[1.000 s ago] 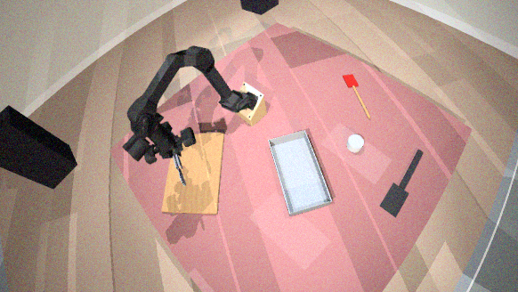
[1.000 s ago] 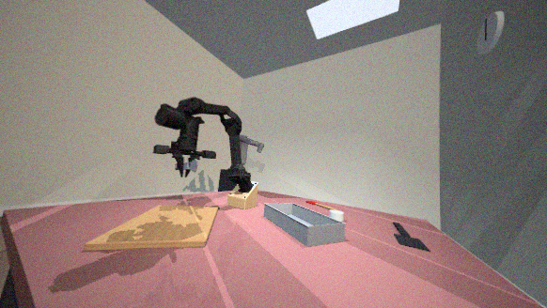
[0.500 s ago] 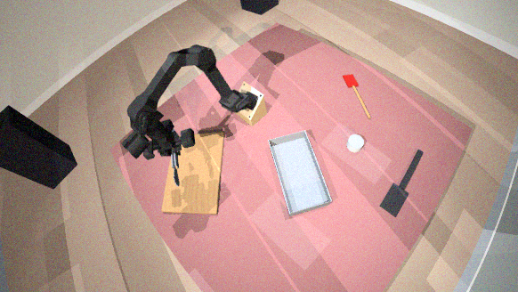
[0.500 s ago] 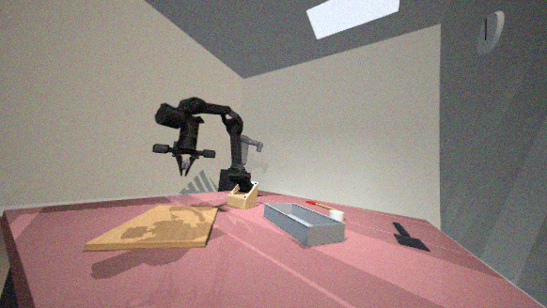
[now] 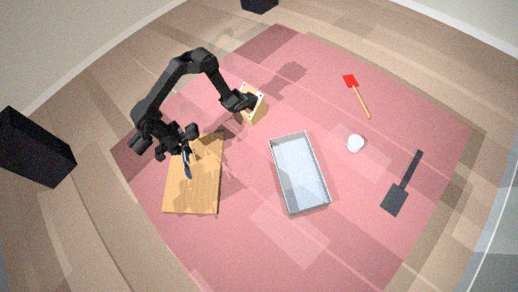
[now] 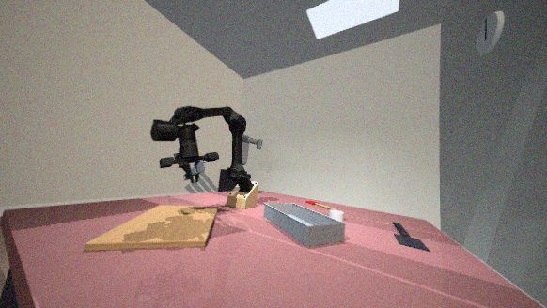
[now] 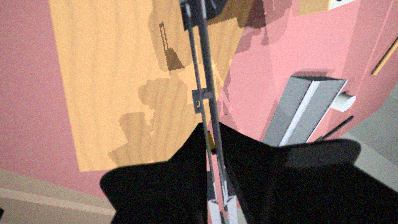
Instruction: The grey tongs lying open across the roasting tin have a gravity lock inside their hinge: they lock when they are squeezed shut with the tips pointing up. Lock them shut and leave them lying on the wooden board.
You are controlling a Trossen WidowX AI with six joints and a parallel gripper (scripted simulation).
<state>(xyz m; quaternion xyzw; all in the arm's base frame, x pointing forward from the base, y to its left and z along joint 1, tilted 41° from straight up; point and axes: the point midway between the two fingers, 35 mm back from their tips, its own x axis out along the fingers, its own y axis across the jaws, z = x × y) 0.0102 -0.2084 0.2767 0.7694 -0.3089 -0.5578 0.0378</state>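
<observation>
Now: the wooden board 130 mm below my gripper tip, 40 mm to the right of it and 20 mm behind it. Round my gripper tip: white cylinder: 480 mm to the left, 430 mm ahead, 120 mm below; then grey roasting tin: 320 mm ahead, 230 mm to the left, 110 mm below; then red spatula: 750 mm to the left, 280 mm ahead, 130 mm below.
</observation>
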